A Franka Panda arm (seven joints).
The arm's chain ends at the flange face. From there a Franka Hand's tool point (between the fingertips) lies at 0.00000 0.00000 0.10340 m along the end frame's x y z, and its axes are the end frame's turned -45 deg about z.
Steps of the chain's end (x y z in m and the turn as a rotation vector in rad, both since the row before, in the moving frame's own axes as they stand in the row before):
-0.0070 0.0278 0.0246 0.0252 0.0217 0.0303
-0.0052 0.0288 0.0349 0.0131 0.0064 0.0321
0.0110 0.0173 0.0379 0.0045 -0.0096 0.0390
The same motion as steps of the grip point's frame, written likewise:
-0.0212 0.0145 0.0245 0.0025 0.0332 0.0303
-0.0226 0.0162 0.0349 0.0047 0.0138 0.0321
-0.0048 0.0190 0.0379 0.0100 -0.0036 0.0390

